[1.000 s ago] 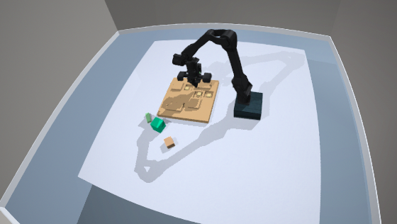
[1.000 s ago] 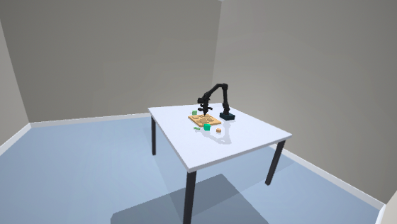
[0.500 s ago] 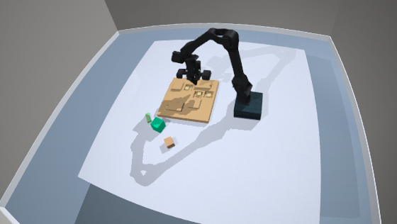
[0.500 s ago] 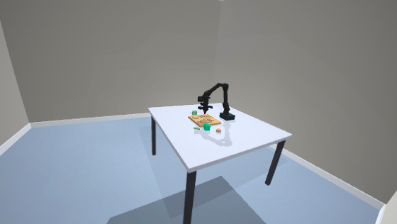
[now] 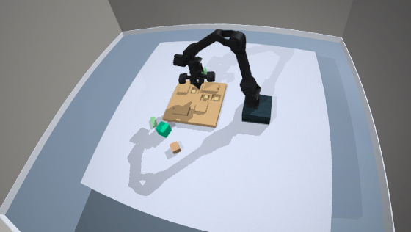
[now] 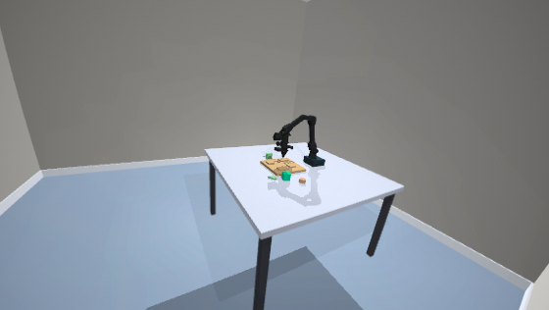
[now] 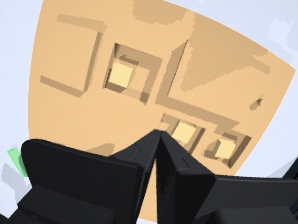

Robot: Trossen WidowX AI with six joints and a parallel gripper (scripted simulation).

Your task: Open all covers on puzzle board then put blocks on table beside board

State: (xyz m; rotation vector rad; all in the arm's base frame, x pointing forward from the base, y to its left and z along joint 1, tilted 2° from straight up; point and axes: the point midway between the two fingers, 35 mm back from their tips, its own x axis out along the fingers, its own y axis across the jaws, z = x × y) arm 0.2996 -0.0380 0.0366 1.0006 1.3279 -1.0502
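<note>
Right now my gripper tip is 5 cm above the tan puzzle board, 4 cm to the right of it and 2 cm short of it. Also, from my gripper tip: tan cube 34 cm to the left, 6 cm below, 2 cm ahead; light green bar 22 cm to the left, 21 cm ahead, 6 cm below; green cube 27 cm to the left, 12 cm ahead, 4 cm below.
</note>
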